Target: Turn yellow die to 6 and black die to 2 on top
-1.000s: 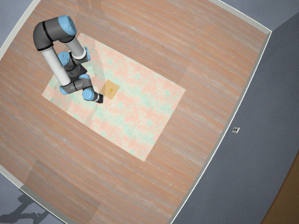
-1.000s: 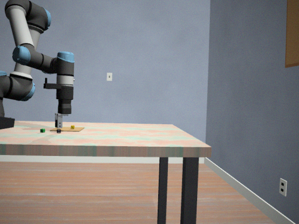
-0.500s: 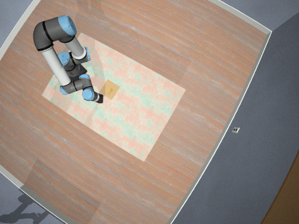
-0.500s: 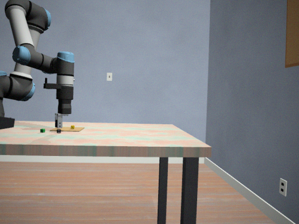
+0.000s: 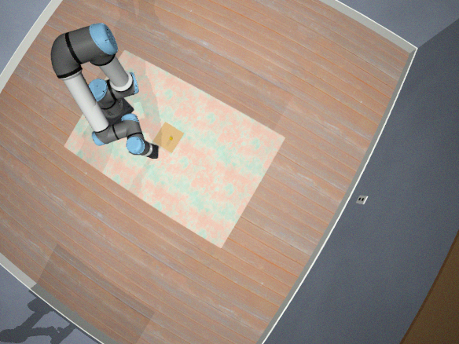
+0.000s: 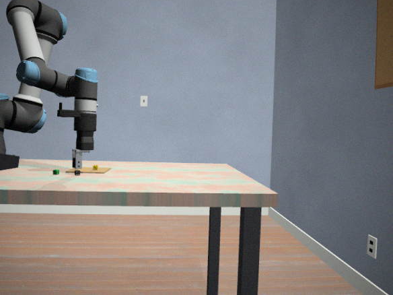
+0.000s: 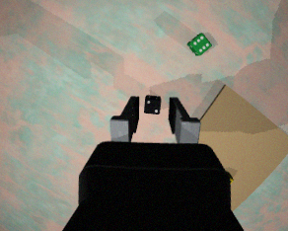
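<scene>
My gripper is now 30 mm above the black die. Also, from my hand: yellow die 30 mm ahead, 130 mm to the left, 30 mm below; tan mat 10 mm ahead, 130 mm to the left, 40 mm below; green die 70 mm behind, 30 mm below.
</scene>
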